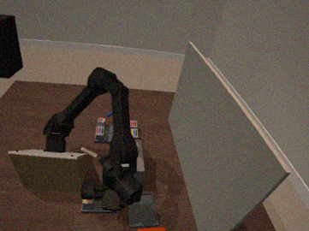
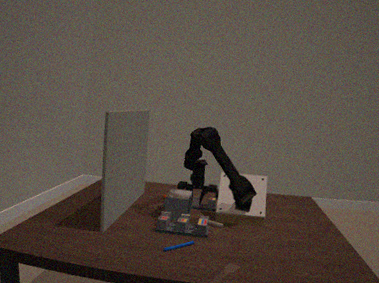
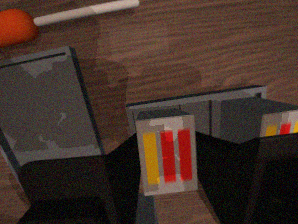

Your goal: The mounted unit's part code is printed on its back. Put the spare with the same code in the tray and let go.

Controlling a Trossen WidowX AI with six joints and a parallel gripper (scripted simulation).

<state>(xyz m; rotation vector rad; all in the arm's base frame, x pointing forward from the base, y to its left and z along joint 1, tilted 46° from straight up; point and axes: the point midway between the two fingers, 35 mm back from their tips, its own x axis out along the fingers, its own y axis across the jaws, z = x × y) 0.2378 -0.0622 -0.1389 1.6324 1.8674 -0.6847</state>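
My gripper tip is 40 mm past the grey holder and 10 mm above it. Round my gripper tip: mounted unit (180 mm to the left, 40 mm ahead, 30 mm above); grey tray (110 mm ahead, 10 mm below); grey spare (30 mm above).
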